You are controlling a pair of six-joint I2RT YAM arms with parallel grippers.
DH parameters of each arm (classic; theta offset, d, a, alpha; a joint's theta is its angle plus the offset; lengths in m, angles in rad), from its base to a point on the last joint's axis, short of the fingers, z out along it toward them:
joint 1: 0 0.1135 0.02 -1.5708
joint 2: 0 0 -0.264 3.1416
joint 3: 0.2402 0 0.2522 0
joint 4: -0.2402 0 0.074 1.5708
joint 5: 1.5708 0 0 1.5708
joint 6: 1.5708 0.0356 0 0
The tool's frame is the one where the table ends.
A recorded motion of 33 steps. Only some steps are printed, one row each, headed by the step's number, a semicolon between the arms.
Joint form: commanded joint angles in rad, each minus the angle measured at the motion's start. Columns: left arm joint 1, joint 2, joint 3, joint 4, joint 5, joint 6; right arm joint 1, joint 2, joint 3, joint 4, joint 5, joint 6.
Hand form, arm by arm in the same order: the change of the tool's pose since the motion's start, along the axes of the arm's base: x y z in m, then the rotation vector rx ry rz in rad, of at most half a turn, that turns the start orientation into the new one. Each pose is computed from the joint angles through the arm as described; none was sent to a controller.
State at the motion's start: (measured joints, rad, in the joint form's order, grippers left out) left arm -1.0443 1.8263 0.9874 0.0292 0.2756 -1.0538; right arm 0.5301 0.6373 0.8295 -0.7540 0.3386 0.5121
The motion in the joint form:
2: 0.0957 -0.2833 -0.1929 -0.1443 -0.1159 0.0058; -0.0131 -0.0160 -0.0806 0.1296 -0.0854 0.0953
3: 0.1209 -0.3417 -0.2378 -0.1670 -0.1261 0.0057; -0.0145 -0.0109 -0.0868 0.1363 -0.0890 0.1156
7: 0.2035 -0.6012 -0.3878 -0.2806 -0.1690 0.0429; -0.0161 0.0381 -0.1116 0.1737 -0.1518 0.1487
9: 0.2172 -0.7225 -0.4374 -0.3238 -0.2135 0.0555; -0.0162 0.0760 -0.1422 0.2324 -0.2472 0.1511
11: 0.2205 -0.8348 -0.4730 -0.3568 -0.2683 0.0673; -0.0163 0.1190 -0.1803 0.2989 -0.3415 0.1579
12: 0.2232 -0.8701 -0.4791 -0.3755 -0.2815 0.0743; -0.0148 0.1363 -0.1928 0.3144 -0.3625 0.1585
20: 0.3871 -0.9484 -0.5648 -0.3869 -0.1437 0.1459; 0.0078 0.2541 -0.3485 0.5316 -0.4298 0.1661
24: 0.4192 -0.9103 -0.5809 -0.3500 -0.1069 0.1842; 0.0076 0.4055 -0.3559 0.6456 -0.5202 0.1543
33: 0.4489 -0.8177 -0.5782 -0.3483 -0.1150 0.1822; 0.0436 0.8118 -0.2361 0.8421 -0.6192 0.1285
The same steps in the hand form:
2: -0.0049 0.0743 0.0233 0.0931 -0.0469 0.1691; 0.0064 0.0050 -0.0128 0.1519 -0.0194 0.0146
3: -0.0071 0.0905 0.0247 0.1057 -0.0472 0.2007; 0.0078 0.0058 -0.0148 0.1686 -0.0111 0.0061
7: -0.0240 0.1475 0.0346 0.1387 -0.0905 0.2839; 0.0174 0.0134 -0.0259 0.2061 0.0464 0.0381
9: -0.0345 0.1659 0.0408 0.1394 -0.1397 0.3203; 0.0249 0.0215 -0.0361 0.2448 0.0873 0.1157
11: -0.0440 0.1801 0.0478 0.1316 -0.2025 0.3566; 0.0323 0.0295 -0.0493 0.2851 0.1339 0.1888
12: -0.0469 0.1846 0.0506 0.1313 -0.2199 0.3645; 0.0346 0.0320 -0.0547 0.2889 0.1544 0.2052
20: -0.0434 0.2152 0.0350 0.1145 -0.1706 0.3808; 0.0460 0.0462 -0.1075 0.3009 0.2350 0.2689
24: -0.0382 0.2167 0.0269 0.1204 -0.1630 0.3591; 0.0613 0.0589 -0.1272 0.3176 0.3047 0.3399
33: -0.0302 0.2179 0.0131 0.1899 -0.1018 0.3863; 0.1066 0.1013 -0.1642 0.3111 0.4210 0.4495

